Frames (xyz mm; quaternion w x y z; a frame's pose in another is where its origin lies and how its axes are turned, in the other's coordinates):
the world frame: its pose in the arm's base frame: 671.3 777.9 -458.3 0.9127 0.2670 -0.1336 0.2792
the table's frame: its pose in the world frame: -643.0 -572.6 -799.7 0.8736 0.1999 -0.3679 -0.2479
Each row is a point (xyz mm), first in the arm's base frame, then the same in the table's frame.
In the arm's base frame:
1: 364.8 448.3 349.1
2: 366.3 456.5 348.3
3: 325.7 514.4 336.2
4: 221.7 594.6 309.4
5: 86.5 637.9 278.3
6: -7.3 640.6 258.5
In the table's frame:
1: 761.7 1734.1 525.5
2: 758.9 1736.1 517.9
3: 696.1 1759.3 492.0
4: 567.6 1796.1 481.3
5: 429.6 1823.6 517.3
6: 346.8 1833.7 564.6

